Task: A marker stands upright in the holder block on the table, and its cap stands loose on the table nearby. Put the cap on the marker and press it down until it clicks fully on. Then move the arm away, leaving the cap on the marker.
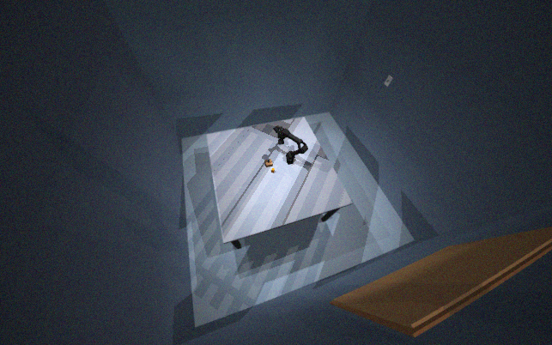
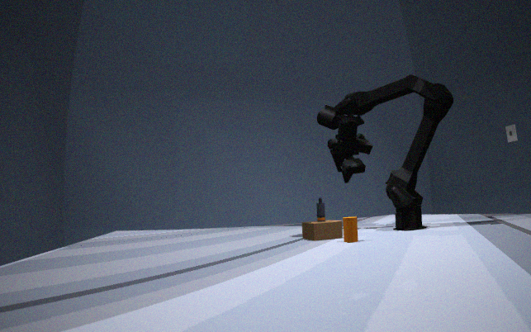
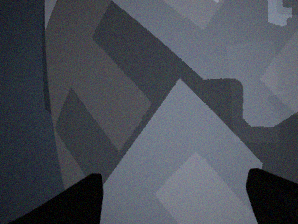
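Now: gripper tip 17 cm short of the orange cap, 33 cm to the right of it and 14 cm above it. From my gripper tip the other things lie so: holder block: 19 cm ahead, 22 cm to the left, 15 cm below.
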